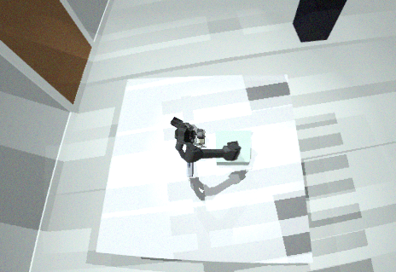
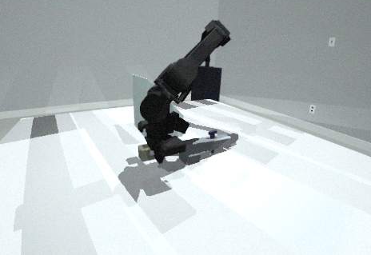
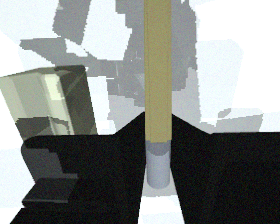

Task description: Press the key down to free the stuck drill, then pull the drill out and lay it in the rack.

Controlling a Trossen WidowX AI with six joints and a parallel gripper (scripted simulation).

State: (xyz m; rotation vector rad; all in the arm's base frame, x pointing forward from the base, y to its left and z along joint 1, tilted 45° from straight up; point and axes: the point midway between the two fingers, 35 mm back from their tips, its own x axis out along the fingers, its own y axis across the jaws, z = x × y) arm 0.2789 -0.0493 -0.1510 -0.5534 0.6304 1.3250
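Right now the rack is 70 mm behind my gripper tip and 10 mm to the left of it. Also, from my gripper tip: small blue key 190 mm to the left, 30 mm above, 20 mm ahead; then grey housing 170 mm to the left, 20 mm ahead, 10 mm above; then drill 40 mm to the left, 30 mm above.
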